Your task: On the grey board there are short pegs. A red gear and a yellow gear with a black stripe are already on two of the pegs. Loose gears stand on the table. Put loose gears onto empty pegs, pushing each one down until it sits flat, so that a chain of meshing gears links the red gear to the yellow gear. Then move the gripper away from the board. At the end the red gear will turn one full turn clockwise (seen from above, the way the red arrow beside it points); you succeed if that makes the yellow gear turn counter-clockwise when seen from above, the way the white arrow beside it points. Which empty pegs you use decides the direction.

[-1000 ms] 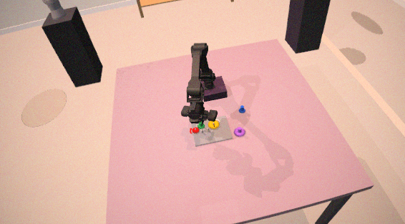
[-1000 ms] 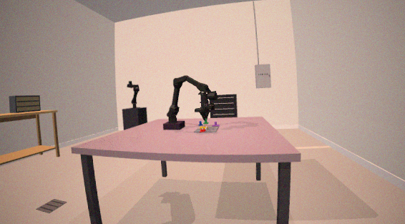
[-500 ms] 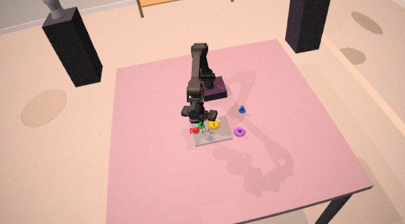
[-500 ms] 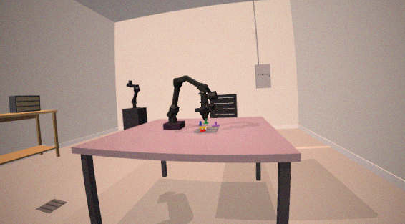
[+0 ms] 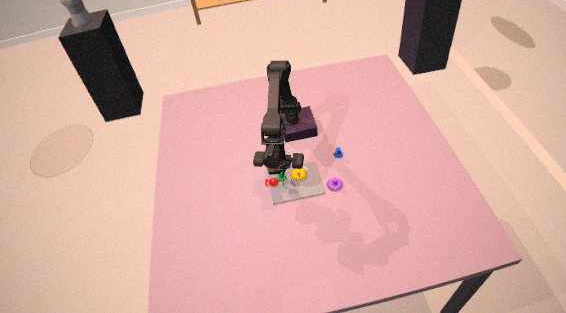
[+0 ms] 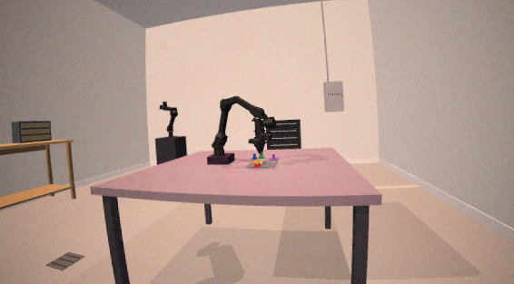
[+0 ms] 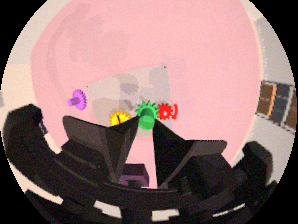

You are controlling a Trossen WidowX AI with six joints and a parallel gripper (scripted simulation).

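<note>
Right now my gripper tip is 2 cm past the red gear, 3 cm to the left of it and 6 cm above it. The rest, counted from my gripper tip: yellow gear: 3 cm behind, 7 cm to the left, 6 cm below; purple gear: 6 cm ahead, 20 cm to the left, 6 cm below; green gear: 1 cm below.
</note>
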